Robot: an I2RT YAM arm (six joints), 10 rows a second.
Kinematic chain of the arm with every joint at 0, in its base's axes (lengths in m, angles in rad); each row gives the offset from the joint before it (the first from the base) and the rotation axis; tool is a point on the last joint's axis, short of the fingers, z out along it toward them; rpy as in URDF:
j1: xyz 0 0 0.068 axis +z
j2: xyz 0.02 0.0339 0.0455 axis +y
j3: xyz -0.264 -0.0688 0 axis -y
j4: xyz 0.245 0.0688 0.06 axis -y
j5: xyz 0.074 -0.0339 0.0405 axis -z
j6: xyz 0.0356 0 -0.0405 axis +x
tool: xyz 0 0 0 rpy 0 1.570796 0
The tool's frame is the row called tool.
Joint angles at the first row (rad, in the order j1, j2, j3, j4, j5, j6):
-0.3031 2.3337 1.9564 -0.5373 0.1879 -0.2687
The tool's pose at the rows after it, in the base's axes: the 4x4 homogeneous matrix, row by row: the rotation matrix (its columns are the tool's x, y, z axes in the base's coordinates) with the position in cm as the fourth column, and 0 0 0 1 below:
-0.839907 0.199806 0.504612 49.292; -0.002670 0.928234 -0.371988 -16.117; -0.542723 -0.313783 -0.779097 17.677; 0 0 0 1
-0.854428 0.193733 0.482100 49.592; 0.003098 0.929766 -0.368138 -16.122; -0.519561 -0.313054 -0.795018 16.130; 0 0 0 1
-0.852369 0.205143 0.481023 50.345; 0.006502 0.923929 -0.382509 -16.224; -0.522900 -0.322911 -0.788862 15.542; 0 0 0 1
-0.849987 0.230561 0.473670 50.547; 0.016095 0.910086 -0.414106 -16.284; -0.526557 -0.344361 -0.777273 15.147; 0 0 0 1
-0.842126 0.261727 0.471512 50.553; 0.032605 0.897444 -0.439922 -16.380; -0.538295 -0.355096 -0.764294 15.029; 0 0 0 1
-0.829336 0.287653 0.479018 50.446; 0.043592 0.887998 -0.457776 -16.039; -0.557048 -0.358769 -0.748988 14.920; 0 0 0 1
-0.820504 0.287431 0.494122 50.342; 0.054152 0.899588 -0.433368 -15.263; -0.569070 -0.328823 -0.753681 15.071; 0 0 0 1
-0.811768 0.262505 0.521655 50.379; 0.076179 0.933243 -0.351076 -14.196; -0.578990 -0.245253 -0.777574 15.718; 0 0 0 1
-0.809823 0.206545 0.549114 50.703; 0.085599 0.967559 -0.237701 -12.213; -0.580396 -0.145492 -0.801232 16.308; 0 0 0 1
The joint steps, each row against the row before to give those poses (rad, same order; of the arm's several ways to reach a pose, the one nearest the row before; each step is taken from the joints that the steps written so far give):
0.0012 0.0061 -0.0152 0.0152 0.0187 0.0080
0.0019 0.0355 0.0072 -0.0003 0.0042 0.0026
0.0034 0.0381 0.0424 0.0015 0.0164 0.0061
0.0023 0.0115 0.0014 0.0183 0.0347 0.0103
0.0000 -0.0008 -0.0102 0.0221 0.0263 0.0176
0.0069 -0.0137 -0.0347 0.0393 0.0198 0.0198
0.0122 -0.0172 -0.0241 0.0073 -0.0213 0.0252
0.0145 -0.0161 0.0038 -0.0340 -0.0805 0.0401
0.0316 -0.0091 0.0145 -0.0427 -0.0992 0.0377

